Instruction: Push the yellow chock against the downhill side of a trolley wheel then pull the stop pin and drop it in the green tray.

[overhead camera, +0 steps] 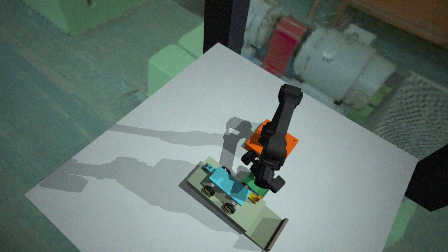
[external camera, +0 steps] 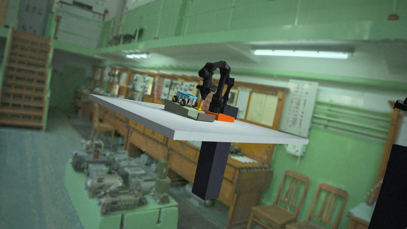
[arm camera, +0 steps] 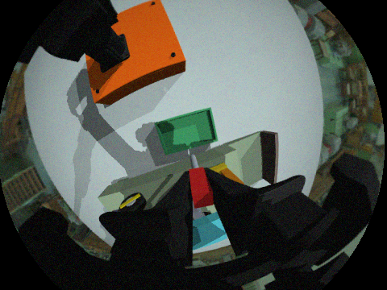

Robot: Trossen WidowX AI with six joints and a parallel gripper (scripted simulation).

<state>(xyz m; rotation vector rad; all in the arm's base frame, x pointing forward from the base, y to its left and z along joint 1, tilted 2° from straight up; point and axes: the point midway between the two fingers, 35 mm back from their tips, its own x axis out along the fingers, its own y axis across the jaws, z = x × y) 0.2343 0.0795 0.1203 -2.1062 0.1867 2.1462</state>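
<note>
Now: the yellow chock 60 mm ahead of my gripper tip, 50 mm below it and 20 mm to the left of it. The rest, counted from my gripper tip: brown lip: 180 mm to the left, 110 mm below, 110 mm ahead; red-headed stop pin: right at my gripper tip; cyan trolley: 100 mm ahead, 80 mm to the right, 20 mm below.
</note>
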